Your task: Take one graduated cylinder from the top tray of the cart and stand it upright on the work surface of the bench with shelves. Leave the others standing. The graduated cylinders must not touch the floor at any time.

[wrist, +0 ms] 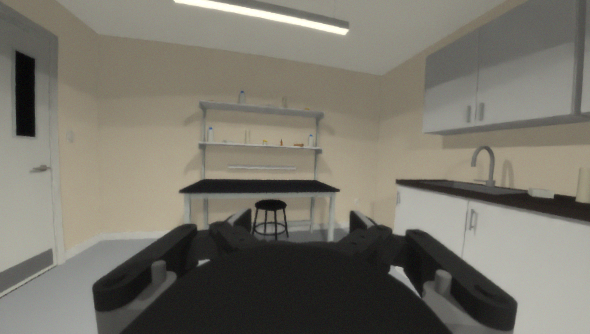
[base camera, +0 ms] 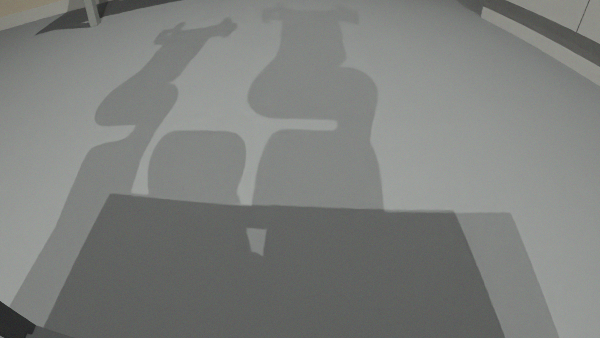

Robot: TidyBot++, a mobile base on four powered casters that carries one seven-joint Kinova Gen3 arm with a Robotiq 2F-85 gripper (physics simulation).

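Places are measured from the arm's base along level axes (x ahead, y left, z up), in millimetres.
Pixels of known places: gripper, fingertip midpoint: (wrist: pixel 300 220).
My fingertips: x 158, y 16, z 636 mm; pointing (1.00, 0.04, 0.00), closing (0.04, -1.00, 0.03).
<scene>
Behind a point stands the place of what it marks.
The bench with shelves (wrist: pixel 260 186) stands against the far wall in the wrist view, with a black work surface and two shelves above it. Thin, pale upright objects (wrist: pixel 247 137) {x 2171, y 802, z 912 mm} stand on its lower shelf, too small to identify for certain. My gripper (wrist: pixel 300 220) {x 158, y 16, z 636 mm} is open, with nothing between its fingers. It points level across the room, well away from the bench. The cart, its top tray and the graduated cylinders on it do not show in either view.
A black stool (wrist: pixel 270 205) {x 1854, y 417, z 162 mm} stands at the bench's front. Along the right run white base cabinets with a dark counter (wrist: pixel 520 200) {x 946, y -1078, z 512 mm}, a sink tap (wrist: pixel 492 162) {x 1475, y -1432, z 707 mm} and wall cabinets (wrist: pixel 520 75) {x 1210, y -1314, z 1267 mm}. A door (wrist: pixel 30 200) {x 1117, y 2263, z 266 mm} is at left. In the base view, robot shadows lie on the floor (base camera: pixel 450 125) {x 641, y -279, z -397 mm}.
</scene>
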